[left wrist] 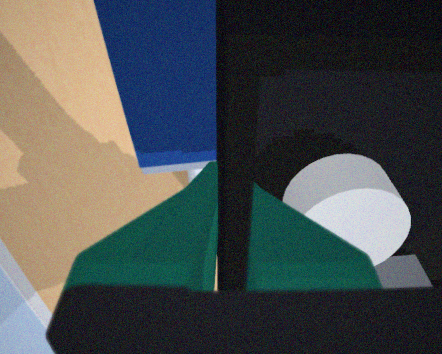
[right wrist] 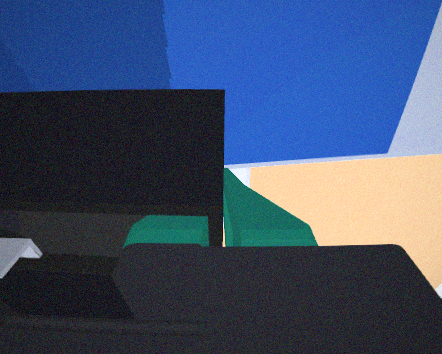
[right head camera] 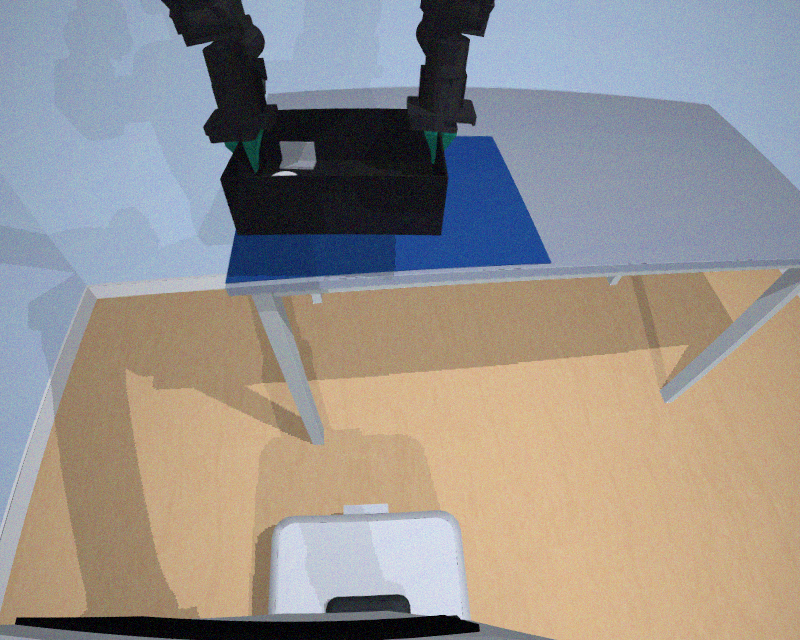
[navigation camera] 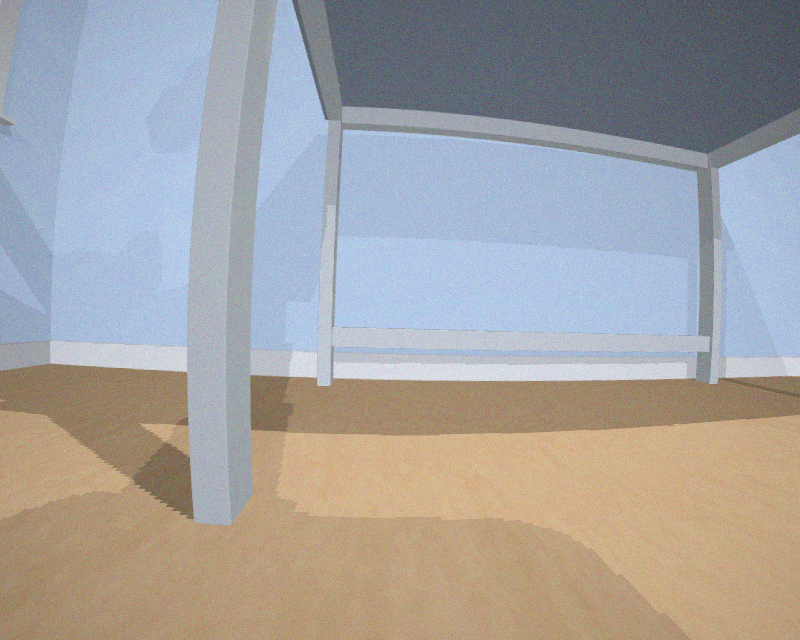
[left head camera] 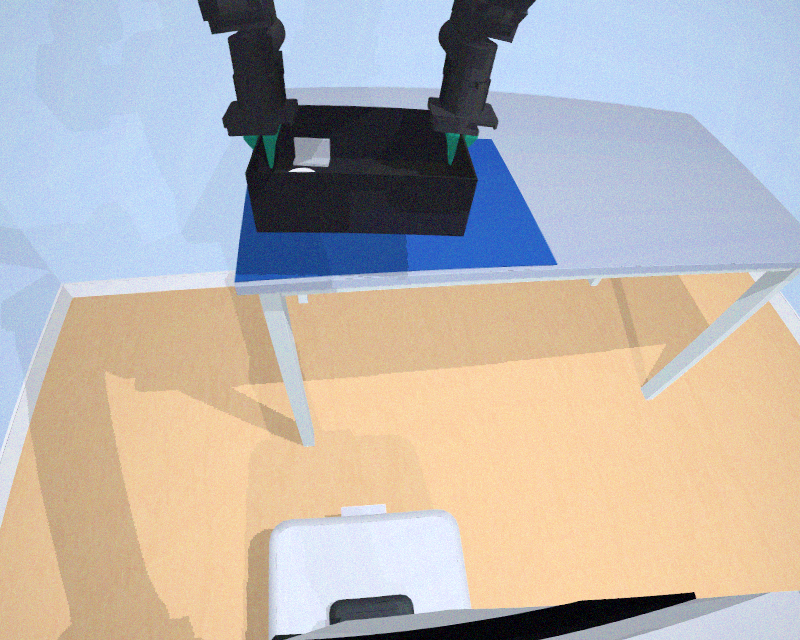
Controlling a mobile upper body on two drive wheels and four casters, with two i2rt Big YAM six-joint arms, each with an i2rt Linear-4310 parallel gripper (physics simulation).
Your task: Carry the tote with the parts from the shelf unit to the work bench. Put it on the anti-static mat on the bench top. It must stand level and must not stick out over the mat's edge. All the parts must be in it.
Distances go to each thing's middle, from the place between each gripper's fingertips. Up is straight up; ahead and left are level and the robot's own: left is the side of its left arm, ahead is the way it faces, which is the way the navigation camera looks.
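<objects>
Relative to the black tote [left head camera: 388, 173], my right gripper is 5 cm past it, 15 cm to the right of it and 2 cm below it. The white cylinder [left wrist: 351, 195] is 4 cm behind my right hand, 25 cm to the left of it and 1 cm below it. Going by their middles, the black tote is the nearest to my right gripper of the things named here.
Relative to the white cylinder, my left hand is 30 mm past it, 50 mm to the left of it and 10 mm above it. The black tote is 40 mm behind my left hand, 150 mm to the right of it and 30 mm above it. By its middle, the white cylinder is nearer to my left hand than to my right gripper.
</objects>
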